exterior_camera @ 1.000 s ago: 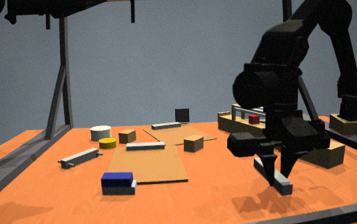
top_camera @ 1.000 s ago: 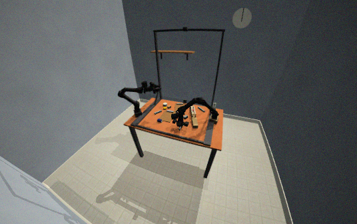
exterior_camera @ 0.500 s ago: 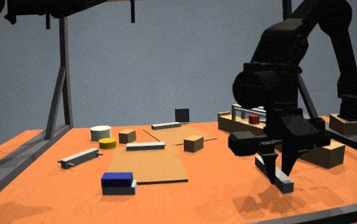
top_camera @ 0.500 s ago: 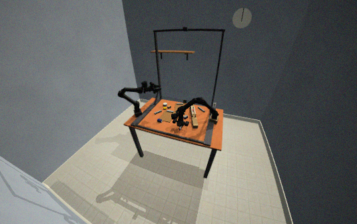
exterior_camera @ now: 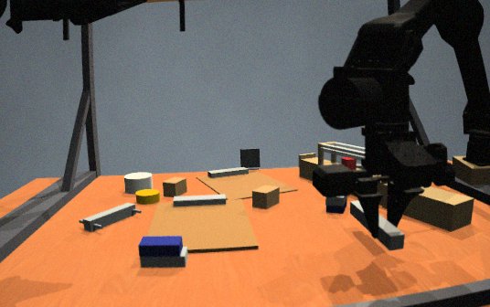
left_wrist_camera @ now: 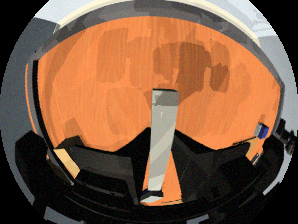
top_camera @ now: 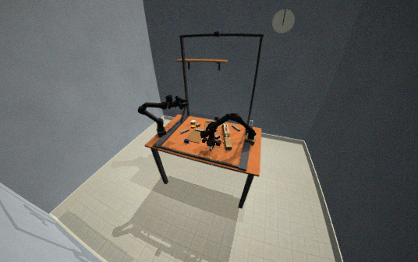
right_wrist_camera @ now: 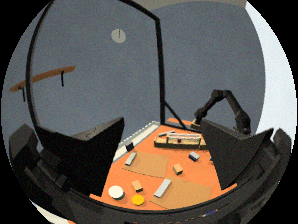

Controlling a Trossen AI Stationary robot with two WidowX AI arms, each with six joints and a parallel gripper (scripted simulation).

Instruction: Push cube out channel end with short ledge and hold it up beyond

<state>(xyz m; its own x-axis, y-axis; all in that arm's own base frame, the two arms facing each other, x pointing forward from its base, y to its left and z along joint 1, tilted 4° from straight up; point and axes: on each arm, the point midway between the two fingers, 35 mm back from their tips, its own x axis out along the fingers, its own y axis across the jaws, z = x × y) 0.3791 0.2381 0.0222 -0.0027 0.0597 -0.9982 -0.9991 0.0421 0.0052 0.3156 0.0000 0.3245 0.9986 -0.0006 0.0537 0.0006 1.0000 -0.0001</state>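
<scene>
My left gripper is now 28 cm past the tan channel and 13 cm to the right of it. The rest, counted from my left hand: yellow disc (38 cm behind, 29 cm to the right, 5 cm below); pegged bar (27 cm behind, 36 cm to the right, 5 cm below).
</scene>
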